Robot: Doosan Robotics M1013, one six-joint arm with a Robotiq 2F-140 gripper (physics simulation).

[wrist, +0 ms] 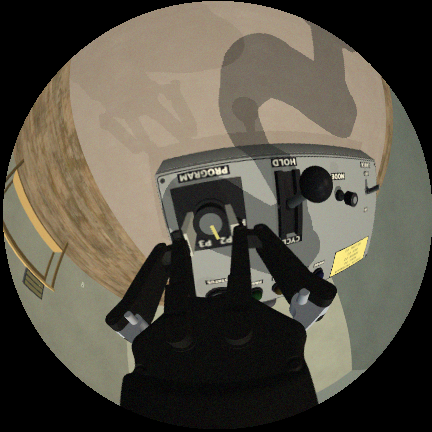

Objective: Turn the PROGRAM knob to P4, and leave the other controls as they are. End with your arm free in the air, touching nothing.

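Frame: origin at the arm's base, x right, y back, z down, level; millimetres.
Seen in the pictures: gripper, fingertip midpoint: (210, 217).
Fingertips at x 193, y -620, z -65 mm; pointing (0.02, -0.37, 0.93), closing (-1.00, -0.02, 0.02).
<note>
Pixels of each thing's top centre, then the offset from my fingertips to it. "pt": a spot on its surface instead.
- PROGRAM knob at its top centre: (210, 227) dy +9, dx -1, dz -28 mm
- black square plate at a spot on its surface: (182, 197) pt dy +27, dx +32, dz +21 mm
- CYCLE lever at its top centre: (326, 194) dy +57, dx -123, dz -64 mm
- small MODE knob at its top centre: (355, 203) dy +0, dx -240, dz -38 mm
- small toggle at its top centre: (377, 193) dy -4, dx -360, dz -30 mm
- yellow label at a spot on its surface: (349, 256) pt dy -165, dx -311, dz -67 mm
- green button at a spot on its surface: (257, 293) pt dy -140, dx -52, dz -76 mm
The PROGRAM knob (209, 222) is a round dark knob with a grey cap and a yellow pointer line, set on a black square plate (182, 197) of the grey control panel (261, 187). The panel looks upside down in the view. The yellow line points down and slightly right, close to the P2 mark; the P3 mark is left of it. The P4 mark cannot be read, being near or behind the left finger. My gripper (210, 217) is shut on the PROGRAM knob, with one fingertip on each side of it.
Right of the knob are the HOLD/CYCLE lever (316, 184) with a black ball, a small MODE knob (351, 198) and a small toggle (372, 189). A yellow label (349, 256) is at the panel's right. A green button (257, 293) and other small controls lie along the panel's near edge.
</note>
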